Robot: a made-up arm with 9 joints. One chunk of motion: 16 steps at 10 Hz.
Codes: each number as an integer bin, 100 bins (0 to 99) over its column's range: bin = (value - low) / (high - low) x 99, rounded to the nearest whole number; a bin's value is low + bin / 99 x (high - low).
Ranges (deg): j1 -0.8..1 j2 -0.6..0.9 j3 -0.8..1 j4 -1.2..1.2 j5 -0.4..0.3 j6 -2.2..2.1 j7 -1..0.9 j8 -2.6..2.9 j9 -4.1..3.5
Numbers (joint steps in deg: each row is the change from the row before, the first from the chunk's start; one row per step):
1: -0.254 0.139 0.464 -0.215 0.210 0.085 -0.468 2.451 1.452
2: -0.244 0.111 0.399 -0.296 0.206 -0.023 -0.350 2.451 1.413
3: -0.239 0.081 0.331 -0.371 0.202 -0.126 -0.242 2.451 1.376
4: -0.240 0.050 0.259 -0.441 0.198 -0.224 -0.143 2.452 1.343
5: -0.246 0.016 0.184 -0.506 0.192 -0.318 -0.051 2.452 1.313
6: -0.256 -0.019 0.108 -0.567 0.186 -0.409 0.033 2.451 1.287
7: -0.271 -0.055 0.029 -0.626 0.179 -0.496 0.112 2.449 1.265
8: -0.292 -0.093 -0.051 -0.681 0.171 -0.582 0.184 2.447 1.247
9: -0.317 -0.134 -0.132 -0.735 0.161 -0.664 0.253 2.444 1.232
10: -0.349 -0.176 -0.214 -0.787 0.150 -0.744 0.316 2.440 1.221
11: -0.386 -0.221 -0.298 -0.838 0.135 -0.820 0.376 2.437 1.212
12: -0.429 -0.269 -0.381 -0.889 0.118 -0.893 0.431 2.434 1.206
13: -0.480 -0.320 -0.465 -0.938 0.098 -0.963 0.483 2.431 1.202
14: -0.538 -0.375 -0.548 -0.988 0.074 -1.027 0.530 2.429 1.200
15: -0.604 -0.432 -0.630 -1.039 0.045 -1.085 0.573 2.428 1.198
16: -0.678 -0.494 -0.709 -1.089 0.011 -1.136 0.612 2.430 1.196
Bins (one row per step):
1: 30 49 70 41 86 53 28 91 72
2: 31 47 66 37 86 50 34 91 72
3: 31 45 62 34 85 48 39 91 71
4: 31 43 58 31 85 45 45 91 71
5: 30 41 54 29 84 43 49 91 71
6: 30 38 50 26 83 41 54 91 70
7: 29 36 46 24 82 39 58 91 70
8: 28 33 41 21 81 37 62 91 70
9: 27 31 37 19 79 35 65 91 69
10: 25 28 32 17 78 34 69 91 69
11: 23 25 28 15 76 32 72 91 69
12: 20 22 23 13 73 30 75 91 69
13: 18 18 18 11 70 28 77 91 69
14: 14 15 14 9 67 27 80 91 69
15: 11 11 9 7 63 26 82 91 69
16: 7 7 5 5 58 24 84 91 69

